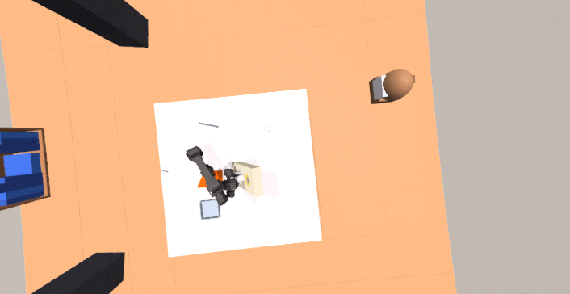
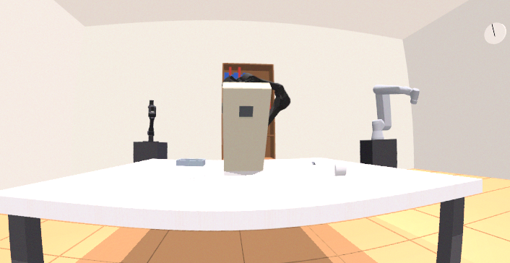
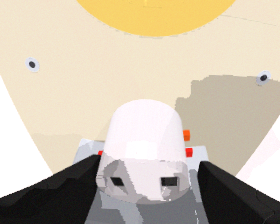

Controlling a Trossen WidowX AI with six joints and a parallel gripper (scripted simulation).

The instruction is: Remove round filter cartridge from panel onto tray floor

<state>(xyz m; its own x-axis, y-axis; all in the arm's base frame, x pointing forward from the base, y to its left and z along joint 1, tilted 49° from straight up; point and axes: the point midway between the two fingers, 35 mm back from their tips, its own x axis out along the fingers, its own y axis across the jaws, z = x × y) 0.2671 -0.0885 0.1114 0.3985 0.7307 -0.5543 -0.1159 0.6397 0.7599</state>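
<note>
My gripper tip is right at the white round filter cartridge. From my gripper tip the other things lie so: small white cylinder 18 cm ahead, 37 cm to the left, 19 cm below; then grey square tray 30 cm behind, 32 cm to the right, 21 cm below.
</note>
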